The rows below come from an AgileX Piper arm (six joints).
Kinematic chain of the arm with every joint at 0, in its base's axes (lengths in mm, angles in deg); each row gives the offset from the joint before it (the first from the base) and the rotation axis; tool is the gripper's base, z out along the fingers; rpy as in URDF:
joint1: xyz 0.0 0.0 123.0 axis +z
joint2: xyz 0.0 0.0 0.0 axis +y
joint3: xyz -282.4 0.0 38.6 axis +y
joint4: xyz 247.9 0.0 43.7 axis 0.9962 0 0.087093
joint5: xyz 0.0 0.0 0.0 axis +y
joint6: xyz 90.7 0.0 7.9 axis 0.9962 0 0.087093
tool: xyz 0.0 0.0 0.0 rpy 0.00 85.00 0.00
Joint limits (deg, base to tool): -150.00..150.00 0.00..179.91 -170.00..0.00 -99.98..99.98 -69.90..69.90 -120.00..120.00
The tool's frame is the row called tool.
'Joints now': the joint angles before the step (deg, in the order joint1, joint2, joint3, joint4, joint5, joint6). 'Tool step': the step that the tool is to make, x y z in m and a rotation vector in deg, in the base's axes. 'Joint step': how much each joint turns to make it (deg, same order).
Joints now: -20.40 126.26 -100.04 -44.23 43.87 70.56
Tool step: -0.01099 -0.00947 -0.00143 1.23 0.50 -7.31
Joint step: -1.12 0.00 -0.01 0.02 4.44 4.51
